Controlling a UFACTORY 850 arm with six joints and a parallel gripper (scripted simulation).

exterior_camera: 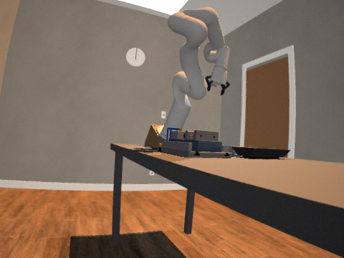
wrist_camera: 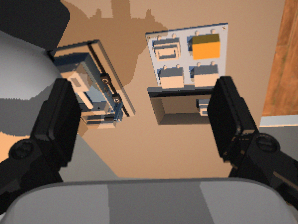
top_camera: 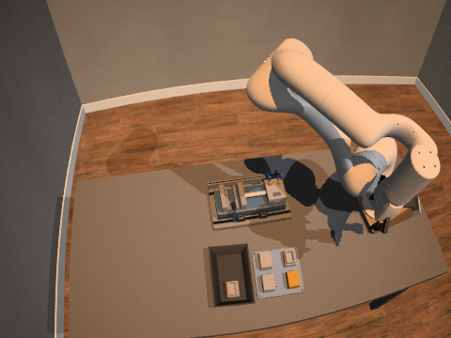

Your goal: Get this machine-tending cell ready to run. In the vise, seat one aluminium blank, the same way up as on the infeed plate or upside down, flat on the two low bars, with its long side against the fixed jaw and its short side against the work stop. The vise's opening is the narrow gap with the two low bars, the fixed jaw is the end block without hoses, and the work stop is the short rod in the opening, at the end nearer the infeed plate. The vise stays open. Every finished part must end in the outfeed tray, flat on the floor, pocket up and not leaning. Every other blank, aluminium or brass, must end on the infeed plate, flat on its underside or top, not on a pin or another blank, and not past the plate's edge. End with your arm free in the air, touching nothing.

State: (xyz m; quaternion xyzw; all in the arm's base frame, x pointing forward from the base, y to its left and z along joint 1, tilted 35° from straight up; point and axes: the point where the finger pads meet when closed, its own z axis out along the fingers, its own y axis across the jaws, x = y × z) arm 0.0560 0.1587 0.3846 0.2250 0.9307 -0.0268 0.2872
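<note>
My hand is 360 mm above the brass blank and 210 mm short of it. From my hand the other things lie so: vise 360 mm to the right, 340 mm below, 250 mm ahead.
</note>
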